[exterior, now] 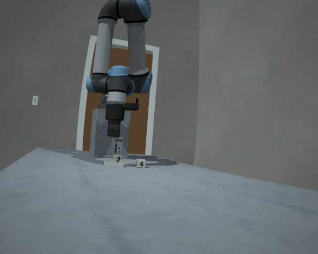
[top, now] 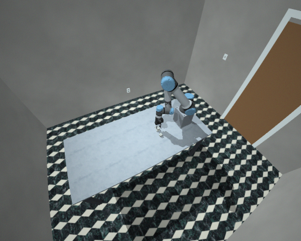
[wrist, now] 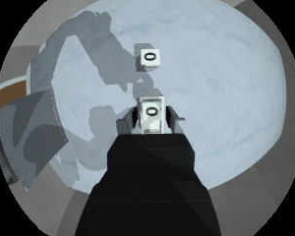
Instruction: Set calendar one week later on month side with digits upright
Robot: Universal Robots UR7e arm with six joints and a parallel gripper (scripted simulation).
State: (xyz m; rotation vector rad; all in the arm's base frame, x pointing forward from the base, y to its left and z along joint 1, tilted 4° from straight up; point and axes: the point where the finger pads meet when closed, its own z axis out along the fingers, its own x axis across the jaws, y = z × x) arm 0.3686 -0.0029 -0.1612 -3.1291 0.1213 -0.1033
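Right now the white calendar tray is 20 mm to the right of my hand and 60 mm below it.
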